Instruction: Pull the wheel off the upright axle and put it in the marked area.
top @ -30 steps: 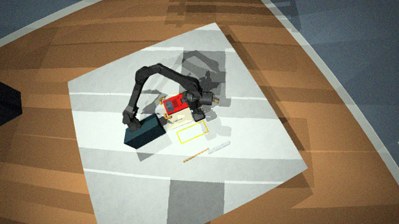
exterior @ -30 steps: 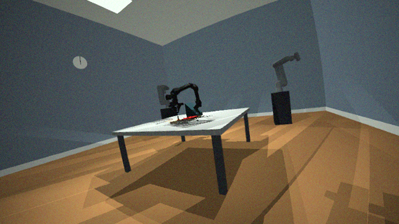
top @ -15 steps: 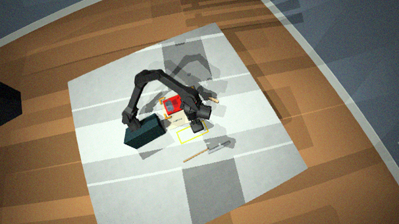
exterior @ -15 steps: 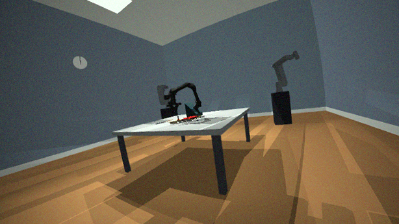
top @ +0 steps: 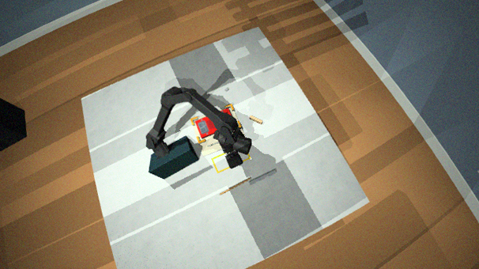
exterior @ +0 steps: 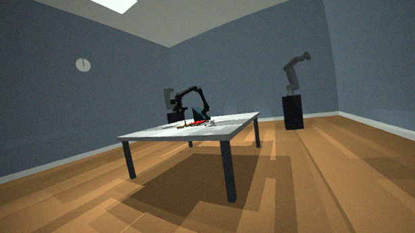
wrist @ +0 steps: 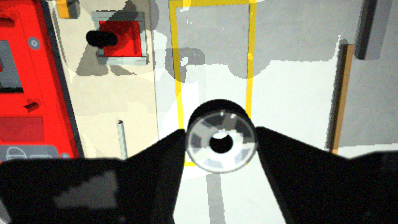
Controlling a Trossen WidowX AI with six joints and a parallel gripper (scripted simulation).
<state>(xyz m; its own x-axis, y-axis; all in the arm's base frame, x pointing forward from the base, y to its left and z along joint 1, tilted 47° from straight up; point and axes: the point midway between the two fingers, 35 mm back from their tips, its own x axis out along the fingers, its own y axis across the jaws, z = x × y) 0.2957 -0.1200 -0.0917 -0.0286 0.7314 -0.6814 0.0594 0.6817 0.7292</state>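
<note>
My gripper tip is now 50 mm past the thin wooden stick, 140 mm to the left of it and 110 mm above it. The rest, counted from my gripper tip: wooden block: 220 mm ahead, 120 mm to the left, 100 mm below; wheel: right at my gripper tip; grey bar: 90 mm ahead, 170 mm to the right, 110 mm below.
</note>
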